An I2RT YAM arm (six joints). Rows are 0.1 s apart.
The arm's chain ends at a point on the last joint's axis. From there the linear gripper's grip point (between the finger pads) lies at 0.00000 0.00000 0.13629 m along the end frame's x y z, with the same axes.
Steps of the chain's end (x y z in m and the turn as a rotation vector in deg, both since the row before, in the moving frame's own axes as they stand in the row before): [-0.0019, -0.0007, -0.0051, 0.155, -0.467, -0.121]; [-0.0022, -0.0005, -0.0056, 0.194, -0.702, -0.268]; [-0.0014, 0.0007, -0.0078, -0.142, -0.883, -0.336]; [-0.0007, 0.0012, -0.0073, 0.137, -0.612, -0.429]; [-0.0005, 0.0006, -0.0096, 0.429, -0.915, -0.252]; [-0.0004, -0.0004, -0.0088, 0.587, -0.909, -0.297]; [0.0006, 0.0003, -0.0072, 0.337, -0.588, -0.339]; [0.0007, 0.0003, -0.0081, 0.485, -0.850, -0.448]
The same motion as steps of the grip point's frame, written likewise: [-0.0030, -0.0011, -0.0051, 0.155, -0.467, -0.121]; [-0.0039, -0.0010, -0.0056, 0.194, -0.702, -0.268]; [-0.0035, 0.0010, -0.0078, -0.142, -0.883, -0.336]; [-0.0022, 0.0009, -0.0073, 0.137, -0.612, -0.429]; [-0.0027, -0.0004, -0.0096, 0.429, -0.915, -0.252]; [-0.0026, -0.0018, -0.0088, 0.587, -0.909, -0.297]; [-0.0008, -0.0005, -0.0072, 0.337, -0.588, -0.339]; [-0.0013, -0.0008, -0.0081, 0.485, -0.850, -0.448]
